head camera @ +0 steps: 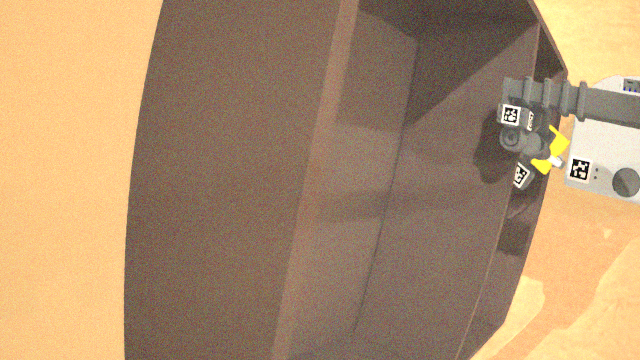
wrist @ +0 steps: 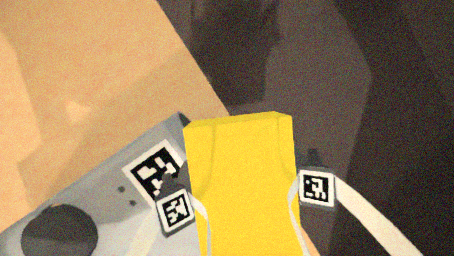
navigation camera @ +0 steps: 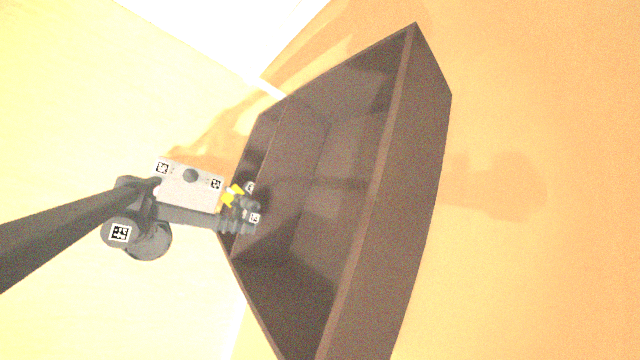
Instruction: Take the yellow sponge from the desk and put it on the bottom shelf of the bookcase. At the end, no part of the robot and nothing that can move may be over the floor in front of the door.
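Where they show: robot's base, origin of its link: (head camera: pixel 624 181) (navigation camera: pixel 190 174).
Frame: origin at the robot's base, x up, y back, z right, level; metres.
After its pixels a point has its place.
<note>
The yellow sponge (head camera: pixel 558 142) {x 0.281, y 0.049, z 0.185 m} (navigation camera: pixel 227 198) {x 0.281, y 0.046, z 0.187 m} (wrist: pixel 242 175) is between the two fingertips of my gripper (head camera: pixel 548 153) {x 0.233, y 0.021, z 0.216 m} (navigation camera: pixel 233 194) {x 0.233, y 0.021, z 0.216 m} (wrist: pixel 239 166) {x 0.233, y 0.021, z 0.216 m}, which is shut on it. White finger pads touch both its sides in the wrist view. The dark brown bookcase (head camera: pixel 215 175) {x 1.060, y -0.074, z 0.336 m} (navigation camera: pixel 417 165) {x 1.060, y -0.196, z 0.361 m} (wrist: pixel 320 90) has open compartments facing the arm. In the head and navigation views the gripper overlaps the bookcase's lower edge, beside the low compartment nearest my base. Whether the sponge is inside that compartment is unclear. The desk does not show.
My pale grey base (head camera: pixel 597 142) {x 0.160, y 0.078, z 0.096 m} (navigation camera: pixel 175 192) {x 0.160, y 0.098, z -0.040 m} (wrist: pixel 115 202) is close to the gripper and the bookcase's lower front. The dark arm (navigation camera: pixel 65 220) {x 0.955, y 0.048, z -0.123 m} comes in from the left in the navigation view. A bright white surface (navigation camera: pixel 200 30) {x 0.206, y -0.698, z -0.229 m} shows at the top there; whether it is the door is unclear.
</note>
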